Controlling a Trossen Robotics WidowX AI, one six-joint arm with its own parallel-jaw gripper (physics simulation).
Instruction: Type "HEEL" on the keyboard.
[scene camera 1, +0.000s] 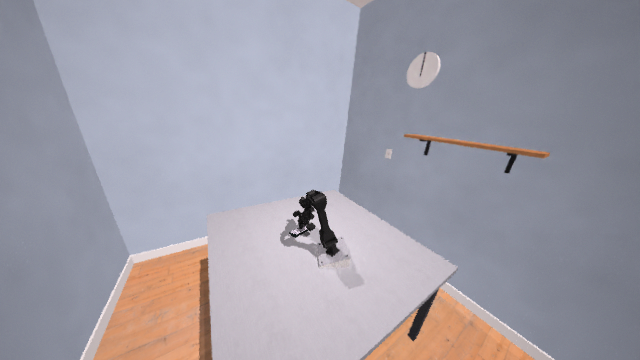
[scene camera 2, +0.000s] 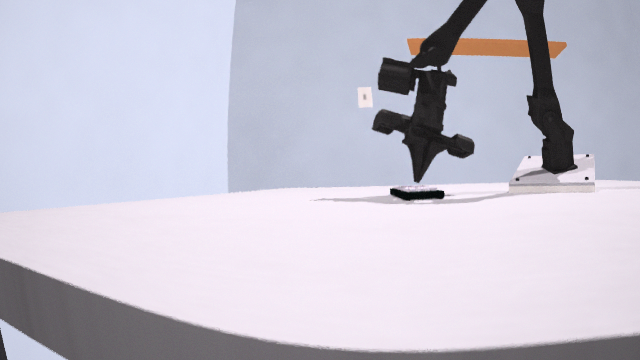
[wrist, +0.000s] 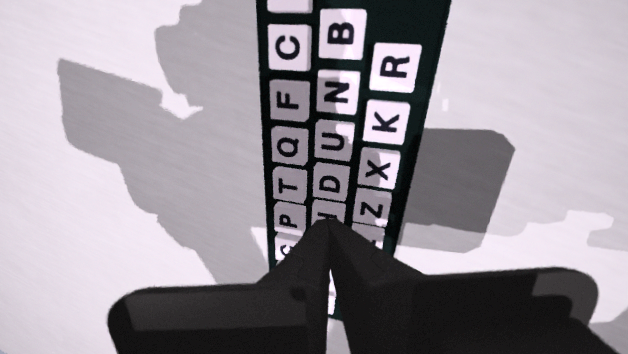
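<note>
The keyboard is a small dark green board with white lettered keys, lying flat on the table. My gripper is shut and empty, pointing down. In scene camera 2 its tips stand very close above the keys; I cannot tell whether they touch. In the wrist view the tips overlap the lower part of the H key. The D key, P key and Z key show around them. The E key is mostly hidden behind a finger. No L key can be made out in the wrist view.
The arm's base plate is on the same table, to the right of the keyboard in scene camera 2. A wooden shelf, a clock and a small wall plate are on the wall.
</note>
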